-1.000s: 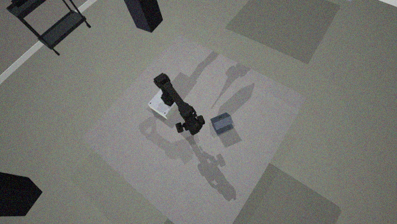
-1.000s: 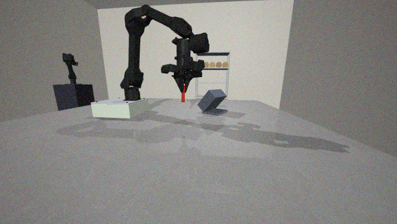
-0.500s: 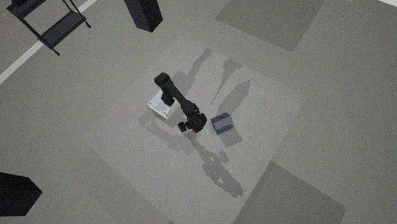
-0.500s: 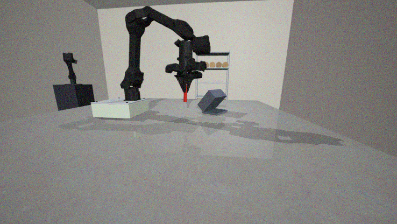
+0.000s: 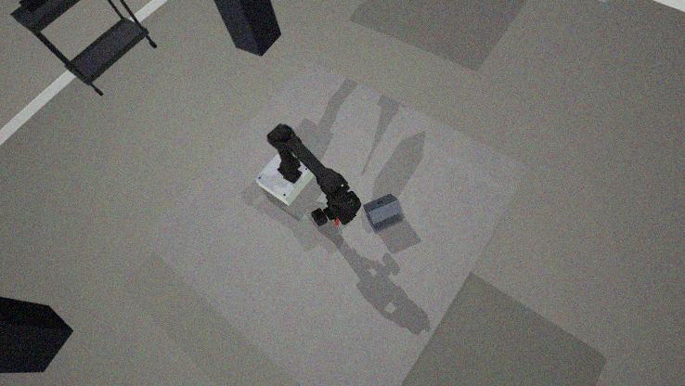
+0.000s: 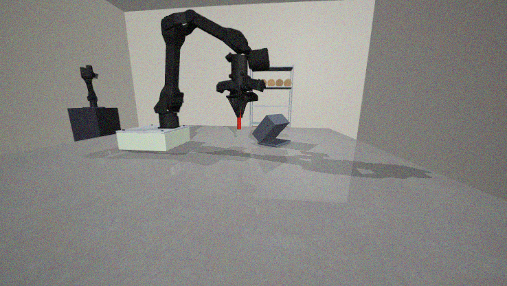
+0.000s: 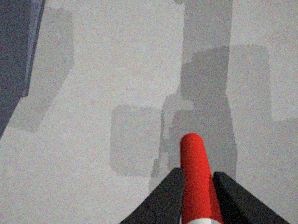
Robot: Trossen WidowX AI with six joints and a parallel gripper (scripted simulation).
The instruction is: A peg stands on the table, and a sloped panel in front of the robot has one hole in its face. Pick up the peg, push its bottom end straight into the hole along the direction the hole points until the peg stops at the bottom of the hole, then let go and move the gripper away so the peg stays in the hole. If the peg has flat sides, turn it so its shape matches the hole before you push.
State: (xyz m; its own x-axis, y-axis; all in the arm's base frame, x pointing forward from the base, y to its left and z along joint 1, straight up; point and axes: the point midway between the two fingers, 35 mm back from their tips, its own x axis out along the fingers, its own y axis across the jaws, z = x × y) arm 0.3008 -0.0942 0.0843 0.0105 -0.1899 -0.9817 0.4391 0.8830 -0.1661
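Right now my gripper tip is 130 mm short of the grey-blue sloped panel, 150 mm to the right of it and 50 mm above it. From my gripper tip the other things lie so: round red peg 20 mm above.
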